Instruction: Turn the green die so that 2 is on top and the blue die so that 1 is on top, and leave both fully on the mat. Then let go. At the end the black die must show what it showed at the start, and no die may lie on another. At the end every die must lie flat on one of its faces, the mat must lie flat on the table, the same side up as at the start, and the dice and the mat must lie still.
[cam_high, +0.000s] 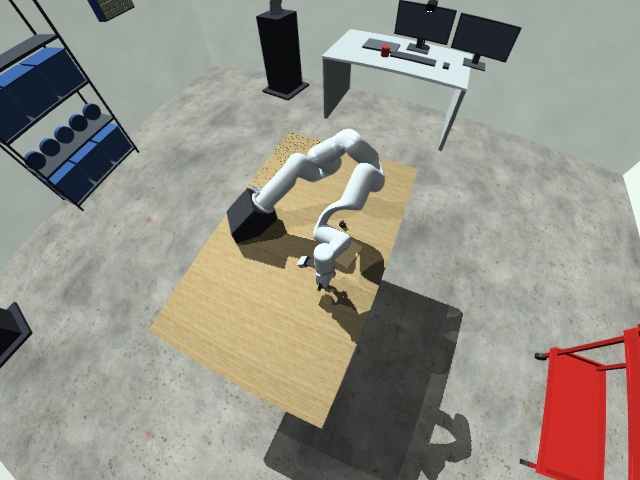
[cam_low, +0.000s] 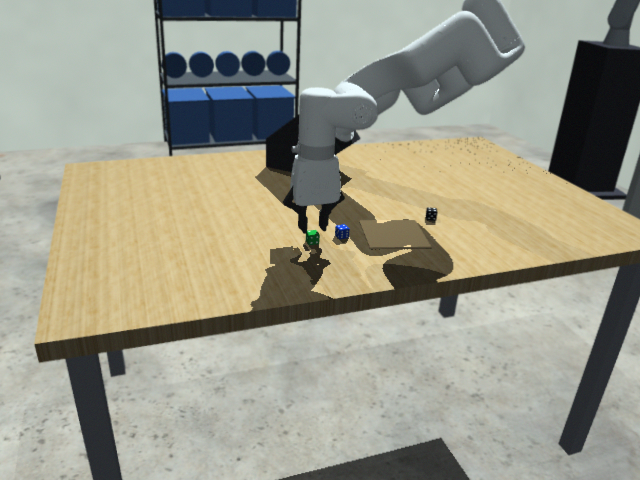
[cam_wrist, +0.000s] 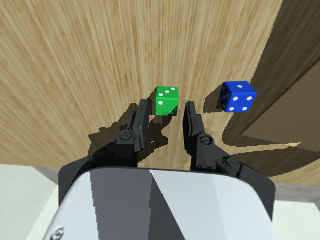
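My hand is 4 cm above the green die. Also, from my hand: black die 11 cm behind, 31 cm to the left, 4 cm below; then tan mat 3 cm behind, 20 cm to the left, 5 cm below; then blue die 2 cm behind, 7 cm to the left, 4 cm below.
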